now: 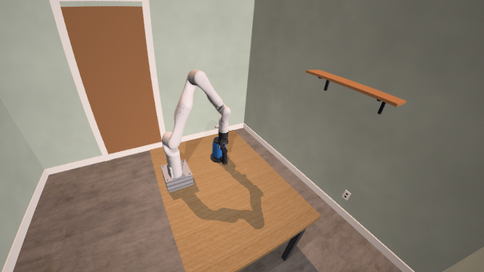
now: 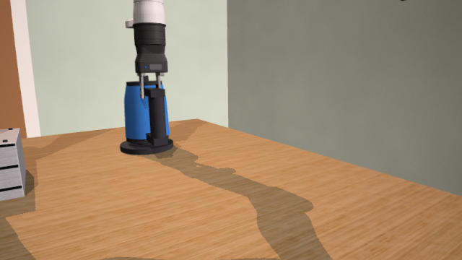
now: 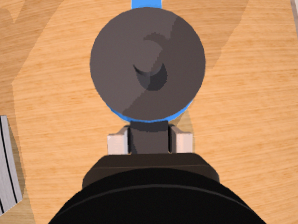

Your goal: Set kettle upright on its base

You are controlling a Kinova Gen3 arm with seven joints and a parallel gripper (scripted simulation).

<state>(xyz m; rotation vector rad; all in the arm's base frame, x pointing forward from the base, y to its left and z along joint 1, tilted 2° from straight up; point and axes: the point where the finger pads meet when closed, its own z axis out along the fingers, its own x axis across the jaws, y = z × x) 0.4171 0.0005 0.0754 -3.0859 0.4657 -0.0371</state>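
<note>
Right now my hand is 5 cm above the blue kettle, 3 cm to the right of it and 1 cm short of it. Also, from my hand: round black base (16 cm below, 7 cm to the left, 2 cm ahead).
</note>
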